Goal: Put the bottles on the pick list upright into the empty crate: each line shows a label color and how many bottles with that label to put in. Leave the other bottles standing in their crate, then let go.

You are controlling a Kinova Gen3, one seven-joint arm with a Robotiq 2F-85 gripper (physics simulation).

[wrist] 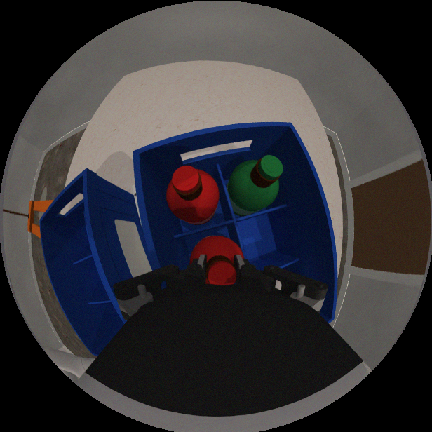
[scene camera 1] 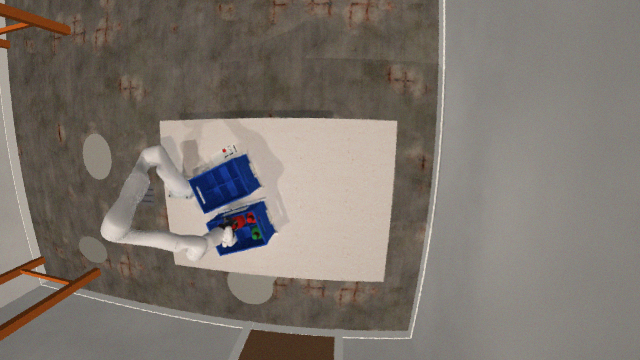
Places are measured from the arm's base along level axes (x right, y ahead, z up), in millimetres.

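Pixels of known places: gripper, fingertip midpoint: [scene camera 1: 236, 224]; arm's base at its link origin: [scene camera 1: 181, 188].
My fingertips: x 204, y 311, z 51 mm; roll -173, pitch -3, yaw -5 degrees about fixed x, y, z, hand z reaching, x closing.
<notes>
For each thing: its top centre in the pictures, then the offset to it from my fingertips. "spot": a spot on its surface instead. Level surfaces: height alone.
- bottle crate at a spot on its surface: [scene camera 1: 244, 249] spot: dx +119, dy +37, dz +44 mm
- second red bottle at its top centre: [scene camera 1: 249, 220] dx -29, dy +88, dz +32 mm
- green bottle at its top centre: [scene camera 1: 254, 237] dx +60, dy +98, dz +32 mm
- blue crate at a spot on its surface: [scene camera 1: 252, 172] spot: dx -241, dy +97, dz -100 mm
- pick list at its top centre: [scene camera 1: 224, 154] dx -351, dy -58, dz -129 mm
- pale table top at its surface level: dz -131 mm
My gripper [scene camera 1: 231, 224] [wrist: 219, 262] is shut on the neck of a red bottle [scene camera 1: 239, 222] [wrist: 216, 246], which is upright in the bottle crate [scene camera 1: 244, 250] [wrist: 320, 200]. A second red bottle [scene camera 1: 250, 218] [wrist: 192, 199] and a green bottle [scene camera 1: 256, 233] [wrist: 252, 187] stand in neighbouring compartments at the far end. The near compartments are hidden by the gripper in the wrist view. The other blue crate [scene camera 1: 252, 172] [wrist: 112, 210] has no bottles showing in its compartments. The pick list [scene camera 1: 229, 150] shows a red mark and dark marks too small to read.
The two crates stand close side by side on a pale table top [scene camera 1: 330, 200] [wrist: 210, 95], their high walls separated by a narrow gap. The arm's base [scene camera 1: 179, 194] is beside the crate without bottles. Orange frames [scene camera 1: 50, 301] stand farther off on the left.
</notes>
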